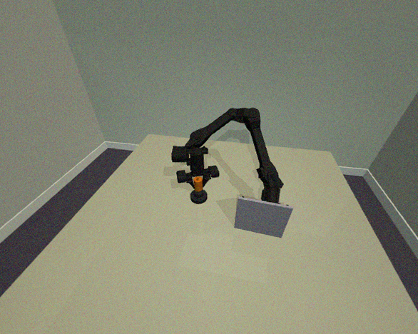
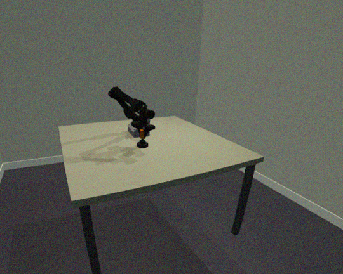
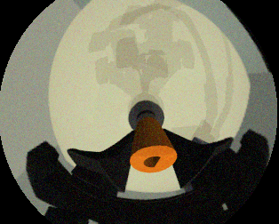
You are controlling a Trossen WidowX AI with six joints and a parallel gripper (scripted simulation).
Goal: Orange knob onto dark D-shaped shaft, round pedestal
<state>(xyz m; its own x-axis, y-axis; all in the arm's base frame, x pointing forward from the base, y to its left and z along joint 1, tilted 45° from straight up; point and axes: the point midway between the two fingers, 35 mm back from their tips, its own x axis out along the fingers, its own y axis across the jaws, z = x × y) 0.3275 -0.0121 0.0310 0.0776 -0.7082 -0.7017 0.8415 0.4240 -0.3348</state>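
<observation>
Now: the orange knob 2 cm above my gripper tip. From my gripper tip the other things lie so: round pedestal (4 cm below).
</observation>
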